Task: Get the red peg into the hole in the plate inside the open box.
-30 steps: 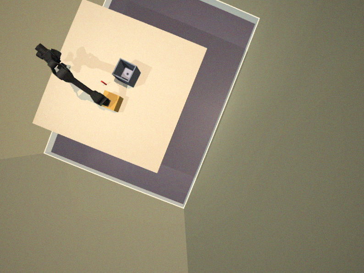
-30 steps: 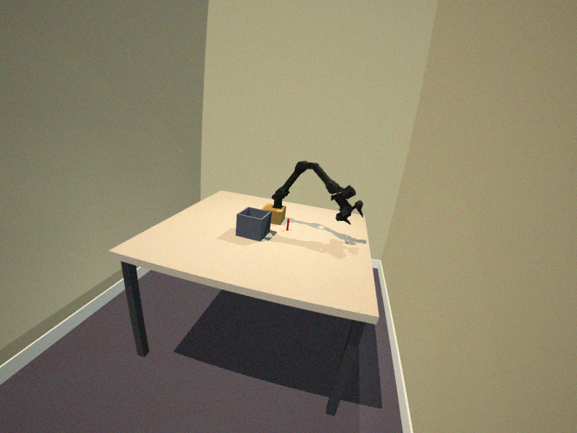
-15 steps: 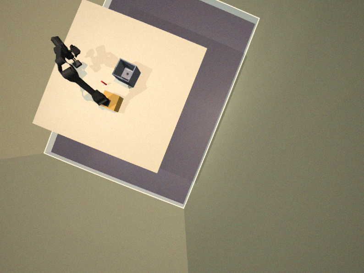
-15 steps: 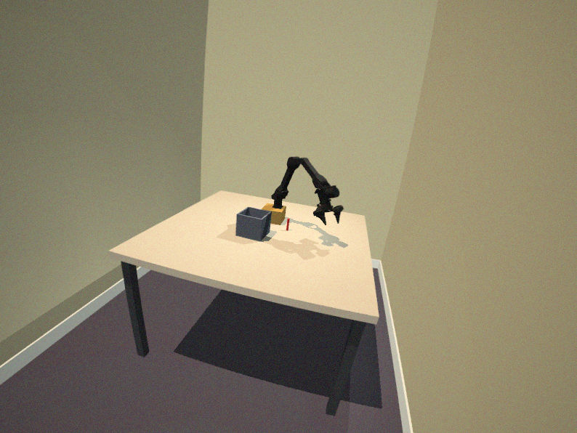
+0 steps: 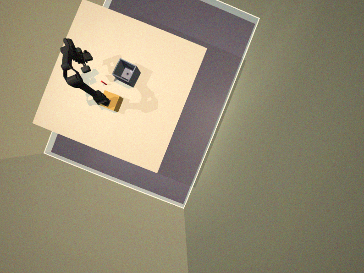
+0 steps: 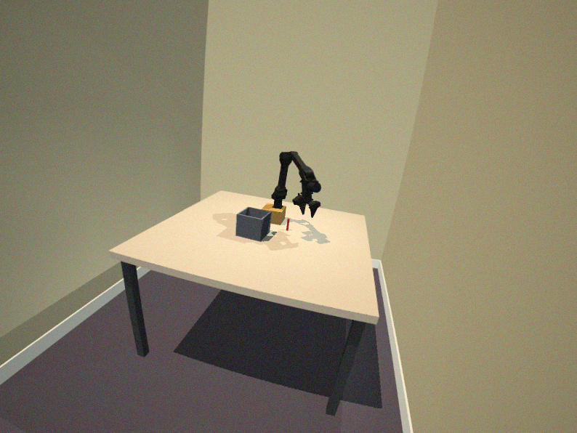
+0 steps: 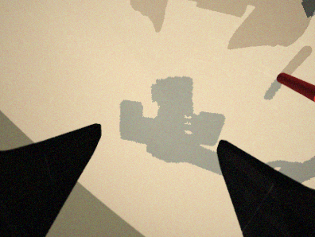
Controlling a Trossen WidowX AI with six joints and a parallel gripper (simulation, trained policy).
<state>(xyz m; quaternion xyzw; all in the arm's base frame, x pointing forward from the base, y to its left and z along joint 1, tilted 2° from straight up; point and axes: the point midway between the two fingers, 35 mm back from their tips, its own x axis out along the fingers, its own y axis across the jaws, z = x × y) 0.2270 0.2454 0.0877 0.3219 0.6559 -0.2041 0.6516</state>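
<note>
Now: the red peg 130 mm to the right of my gripper tip, 110 mm below it and 70 mm behind it. From my gripper tip the other things lie so: grey plate 310 mm to the right, 100 mm below, 90 mm ahead.
</note>
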